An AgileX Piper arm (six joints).
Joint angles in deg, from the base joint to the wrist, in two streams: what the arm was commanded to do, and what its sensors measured. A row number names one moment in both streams.
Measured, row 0:
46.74 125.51 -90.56 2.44 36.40 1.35
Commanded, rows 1 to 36:
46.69 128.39 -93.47 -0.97 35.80 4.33
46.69 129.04 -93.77 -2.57 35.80 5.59
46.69 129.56 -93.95 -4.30 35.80 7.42
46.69 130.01 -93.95 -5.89 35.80 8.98
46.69 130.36 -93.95 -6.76 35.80 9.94
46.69 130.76 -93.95 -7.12 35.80 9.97
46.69 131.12 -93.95 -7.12 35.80 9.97
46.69 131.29 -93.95 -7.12 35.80 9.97
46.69 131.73 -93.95 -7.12 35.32 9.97
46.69 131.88 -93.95 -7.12 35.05 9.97
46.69 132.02 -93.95 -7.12 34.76 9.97
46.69 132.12 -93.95 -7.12 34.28 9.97
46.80 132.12 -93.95 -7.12 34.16 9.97
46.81 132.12 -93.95 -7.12 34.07 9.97
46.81 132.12 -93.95 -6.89 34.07 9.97
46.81 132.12 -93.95 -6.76 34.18 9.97
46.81 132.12 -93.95 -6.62 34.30 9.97
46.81 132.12 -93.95 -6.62 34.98 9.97
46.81 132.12 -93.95 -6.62 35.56 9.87
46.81 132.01 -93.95 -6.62 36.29 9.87
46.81 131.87 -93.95 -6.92 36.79 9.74
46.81 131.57 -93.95 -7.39 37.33 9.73
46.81 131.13 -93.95 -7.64 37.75 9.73
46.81 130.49 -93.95 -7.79 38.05 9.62
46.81 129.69 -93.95 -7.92 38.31 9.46
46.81 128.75 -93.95 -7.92 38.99 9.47
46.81 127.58 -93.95 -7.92 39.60 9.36
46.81 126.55 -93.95 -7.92 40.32 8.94
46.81 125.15 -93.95 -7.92 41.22 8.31
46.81 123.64 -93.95 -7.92 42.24 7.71
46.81 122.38 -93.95 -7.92 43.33 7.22
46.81 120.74 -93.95 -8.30 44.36 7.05
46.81 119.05 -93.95 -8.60 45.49 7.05
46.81 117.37 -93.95 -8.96 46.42 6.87
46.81 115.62 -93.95 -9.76 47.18 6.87
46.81 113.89 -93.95 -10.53 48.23 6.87
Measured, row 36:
46.74 119.95 -93.96 -8.15 44.30 7.91
